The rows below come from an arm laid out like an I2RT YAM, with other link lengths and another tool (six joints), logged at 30 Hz.
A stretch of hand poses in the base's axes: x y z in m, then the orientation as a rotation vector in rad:
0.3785 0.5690 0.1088 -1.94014 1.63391 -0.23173
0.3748 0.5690 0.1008 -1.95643 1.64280 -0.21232
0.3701 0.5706 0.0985 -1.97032 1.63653 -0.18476
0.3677 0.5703 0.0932 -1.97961 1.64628 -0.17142
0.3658 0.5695 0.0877 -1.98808 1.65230 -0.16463
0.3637 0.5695 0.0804 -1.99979 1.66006 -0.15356
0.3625 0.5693 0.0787 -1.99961 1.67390 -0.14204
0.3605 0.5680 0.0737 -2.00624 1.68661 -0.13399
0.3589 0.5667 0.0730 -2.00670 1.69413 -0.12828
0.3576 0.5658 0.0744 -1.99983 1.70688 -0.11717
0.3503 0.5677 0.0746 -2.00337 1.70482 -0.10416
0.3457 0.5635 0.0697 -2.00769 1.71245 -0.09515
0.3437 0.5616 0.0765 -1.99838 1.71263 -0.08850
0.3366 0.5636 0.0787 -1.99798 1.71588 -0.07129
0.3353 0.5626 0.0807 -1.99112 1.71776 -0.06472
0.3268 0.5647 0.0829 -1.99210 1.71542 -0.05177
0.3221 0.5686 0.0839 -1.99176 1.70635 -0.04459
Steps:
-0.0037 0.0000 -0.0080 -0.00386 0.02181 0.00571
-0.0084 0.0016 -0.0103 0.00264 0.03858 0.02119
-0.0108 0.0013 -0.0156 -0.00012 0.05470 0.02211
-0.0127 0.0005 -0.0211 -0.00444 0.06512 0.02342
-0.0148 0.0005 -0.0284 -0.00945 0.08008 0.02593
-0.0160 0.0003 -0.0301 -0.00817 0.09324 0.02026
-0.0180 -0.0010 -0.0351 -0.01293 0.10701 0.01717
-0.0196 -0.0023 -0.0358 -0.01295 0.11413 0.01420
-0.0209 -0.0032 -0.0344 -0.00716 0.12362 0.00647
-0.0282 -0.0013 -0.0342 -0.00268 0.13078 0.01192
-0.0328 -0.0055 -0.0391 -0.00390 0.14135 0.01112
-0.0348 -0.0074 -0.0323 0.00553 0.14089 0.00880
-0.0419 -0.0054 -0.0301 0.01279 0.15142 0.01049
-0.0432 -0.0064 -0.0281 0.01992 0.15293 0.00812
-0.0517 -0.0043 -0.0259 0.02607 0.15894 0.01269
-0.0564 -0.0004 -0.0249 0.03272 0.15781 0.01945

